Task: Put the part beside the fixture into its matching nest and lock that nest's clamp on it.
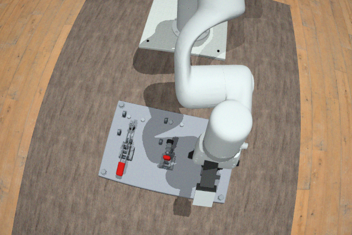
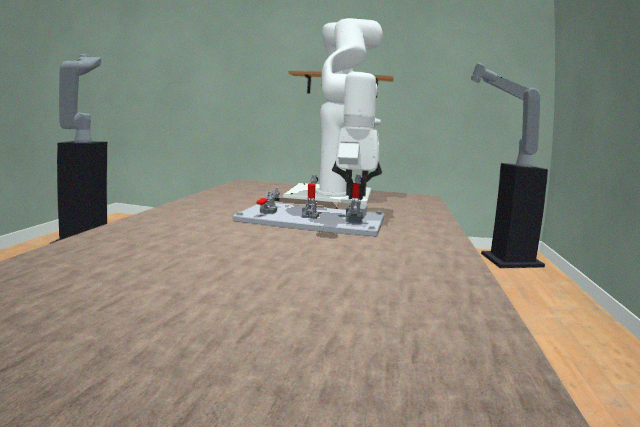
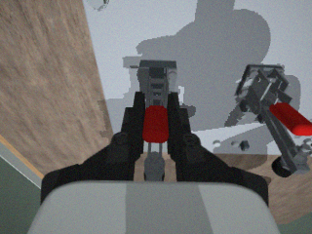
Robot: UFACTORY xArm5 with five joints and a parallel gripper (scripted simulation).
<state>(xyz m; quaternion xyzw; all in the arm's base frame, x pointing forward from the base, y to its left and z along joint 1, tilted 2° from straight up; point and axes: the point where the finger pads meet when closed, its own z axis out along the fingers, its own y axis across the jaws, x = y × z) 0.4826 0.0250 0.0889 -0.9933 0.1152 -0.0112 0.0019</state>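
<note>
Right now the grey fixture plate is 10 cm to the right of my hand, 8 cm below it and 6 cm behind it.
</note>
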